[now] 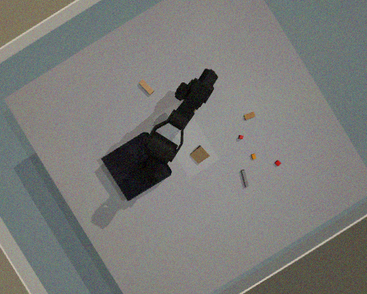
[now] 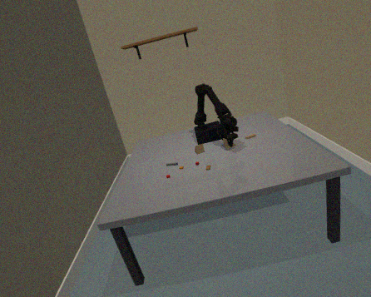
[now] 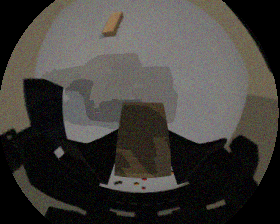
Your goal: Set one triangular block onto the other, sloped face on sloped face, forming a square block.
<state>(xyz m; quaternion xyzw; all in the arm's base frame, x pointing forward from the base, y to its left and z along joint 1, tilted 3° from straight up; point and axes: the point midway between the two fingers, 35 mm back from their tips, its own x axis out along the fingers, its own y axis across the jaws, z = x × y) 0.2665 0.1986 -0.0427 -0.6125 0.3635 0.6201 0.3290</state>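
Right now my gripper tip is 10 mm to the left of the tan triangular block and 10 mm below it. From my gripper tip the other things lie so: grey bar 400 mm to the right, 100 mm ahead, 30 mm below; orange cube 320 mm to the right, 180 mm ahead, 30 mm below.
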